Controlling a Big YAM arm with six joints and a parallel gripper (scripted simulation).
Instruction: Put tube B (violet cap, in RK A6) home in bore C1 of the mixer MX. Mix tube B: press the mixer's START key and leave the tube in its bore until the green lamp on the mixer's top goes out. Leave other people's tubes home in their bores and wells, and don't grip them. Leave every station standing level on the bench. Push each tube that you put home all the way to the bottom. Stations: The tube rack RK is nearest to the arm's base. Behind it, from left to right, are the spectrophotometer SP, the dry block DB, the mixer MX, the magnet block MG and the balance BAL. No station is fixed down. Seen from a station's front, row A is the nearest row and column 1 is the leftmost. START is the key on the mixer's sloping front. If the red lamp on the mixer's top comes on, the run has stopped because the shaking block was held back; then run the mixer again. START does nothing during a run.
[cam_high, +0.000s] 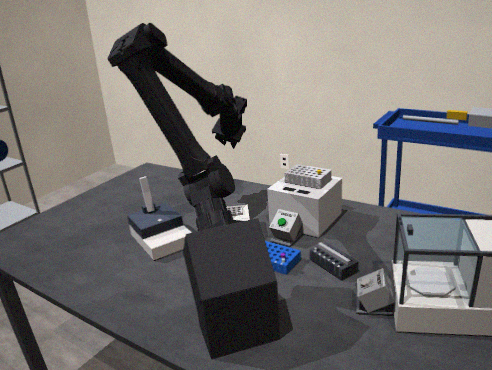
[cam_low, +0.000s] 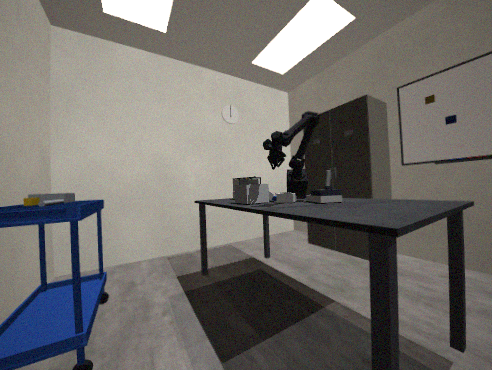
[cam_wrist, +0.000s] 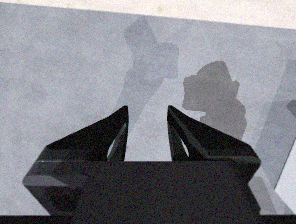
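Right now the tube B is 280 mm behind my hand, 400 mm to the right of it and 200 mm below it. Round my hand: blue rack RK (250 mm behind, 350 mm to the right, 210 mm below); dry block DB (190 mm behind, 150 mm to the right, 190 mm below); dark magnet block MG (190 mm behind, 510 mm to the right, 210 mm below).
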